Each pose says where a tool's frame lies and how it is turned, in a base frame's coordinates. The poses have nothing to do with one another.
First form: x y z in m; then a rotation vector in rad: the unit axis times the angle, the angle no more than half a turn.
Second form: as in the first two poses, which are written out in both.
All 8 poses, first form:
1: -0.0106 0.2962 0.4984 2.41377 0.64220 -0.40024
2: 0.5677 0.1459 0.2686 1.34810 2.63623 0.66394
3: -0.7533 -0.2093 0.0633 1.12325 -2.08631 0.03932
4: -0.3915 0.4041 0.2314 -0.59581 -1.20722 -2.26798
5: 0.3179 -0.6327 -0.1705 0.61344 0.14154 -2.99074
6: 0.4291 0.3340 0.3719 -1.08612 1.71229 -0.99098
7: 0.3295 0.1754 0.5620 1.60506 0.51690 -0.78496
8: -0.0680 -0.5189 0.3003 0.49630 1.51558 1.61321
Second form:
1: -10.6 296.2 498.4 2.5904 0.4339 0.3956
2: 567.7 145.9 268.6 2.6984 -0.1011 2.2190
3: -753.3 -209.3 63.3 2.7384 -0.6783 -2.0099
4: -391.5 404.1 231.4 0.8883 -0.6254 -2.8649
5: 317.9 -632.7 -170.5 -0.0800 0.4072 -3.0709
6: 429.1 334.0 371.9 -1.9053 0.2443 -1.8370
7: 329.5 175.4 562.0 1.6538 0.8248 -0.1424
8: -68.0 -518.9 300.3 1.3748 0.2594 2.1936
